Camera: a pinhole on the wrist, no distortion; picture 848 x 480 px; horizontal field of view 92.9 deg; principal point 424.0 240.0 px. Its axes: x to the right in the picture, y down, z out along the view. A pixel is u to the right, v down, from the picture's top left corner.
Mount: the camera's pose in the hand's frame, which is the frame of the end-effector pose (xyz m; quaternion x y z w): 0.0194 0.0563 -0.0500 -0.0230 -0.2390 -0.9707 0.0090
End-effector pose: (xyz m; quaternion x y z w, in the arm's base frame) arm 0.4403 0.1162 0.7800 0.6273 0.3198 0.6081 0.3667
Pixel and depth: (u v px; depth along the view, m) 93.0 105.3 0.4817
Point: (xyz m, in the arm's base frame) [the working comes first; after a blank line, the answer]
In the camera's frame: -0.3956 -0.1610 0.4817

0.7267 0.2360 1.3702
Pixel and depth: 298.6 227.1 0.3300
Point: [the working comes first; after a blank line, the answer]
In the camera's frame: -0.1027 -0.0106 0.3300

0.6695 0.0984 1.0397
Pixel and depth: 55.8 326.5 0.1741
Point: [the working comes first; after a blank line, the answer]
In the camera's frame: -0.1590 0.0374 0.1741

0.5593 0.2106 0.9686
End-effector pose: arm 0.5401 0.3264 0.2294 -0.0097 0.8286 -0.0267 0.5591
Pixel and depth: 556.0 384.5 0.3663
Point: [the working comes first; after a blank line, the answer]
In the camera's frame: 0.1200 0.1313 0.3663

0.8882 0.4279 0.1720
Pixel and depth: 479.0 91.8 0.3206
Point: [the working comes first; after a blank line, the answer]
In the camera's frame: 0.0437 -0.1179 0.3206

0.7178 0.6298 0.1584
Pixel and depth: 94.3 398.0 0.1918
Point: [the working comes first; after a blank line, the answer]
In the camera's frame: -0.1569 0.0752 0.1918

0.6077 0.3926 -0.0021
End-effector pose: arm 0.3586 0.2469 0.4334 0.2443 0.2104 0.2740 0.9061
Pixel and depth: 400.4 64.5 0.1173
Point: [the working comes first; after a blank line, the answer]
In the camera's frame: -0.0069 -0.0511 0.1173

0.3350 0.3689 0.5367
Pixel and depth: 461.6 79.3 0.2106
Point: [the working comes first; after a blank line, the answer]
In the camera's frame: 0.0196 -0.0840 0.2106

0.3238 0.3850 0.6373
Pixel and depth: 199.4 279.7 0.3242
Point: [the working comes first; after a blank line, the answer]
In the camera's frame: -0.1807 0.0319 0.3242

0.5757 0.4269 0.6731
